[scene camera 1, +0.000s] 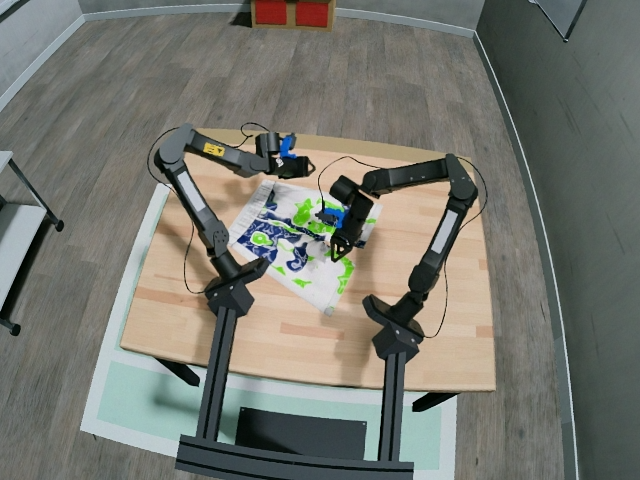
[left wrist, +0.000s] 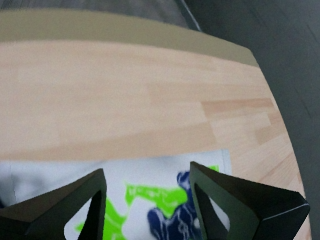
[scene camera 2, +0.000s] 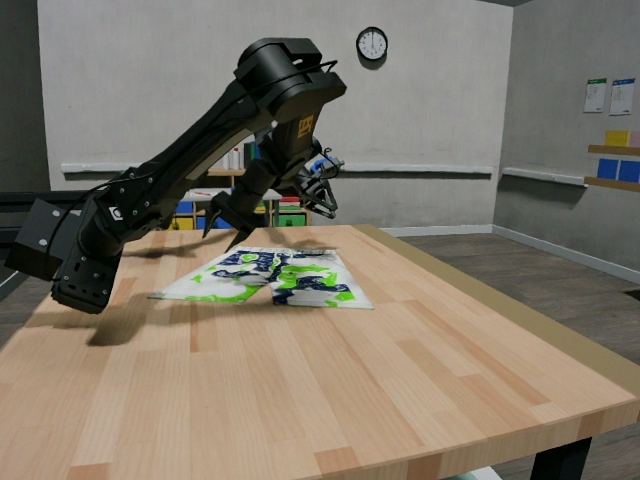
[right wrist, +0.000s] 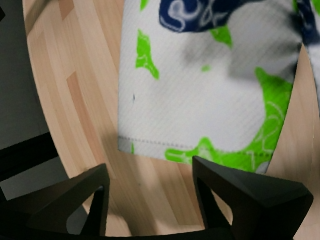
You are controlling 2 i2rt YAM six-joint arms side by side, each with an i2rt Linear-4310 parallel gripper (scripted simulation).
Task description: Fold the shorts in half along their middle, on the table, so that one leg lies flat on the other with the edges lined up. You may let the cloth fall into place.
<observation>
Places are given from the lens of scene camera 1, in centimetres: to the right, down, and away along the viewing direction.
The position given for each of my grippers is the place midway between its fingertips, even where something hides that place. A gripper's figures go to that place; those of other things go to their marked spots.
my left gripper [scene camera 1: 307, 169]: -4, -23, 132
my right gripper [scene camera 1: 335, 258]: 4, 6, 118
</observation>
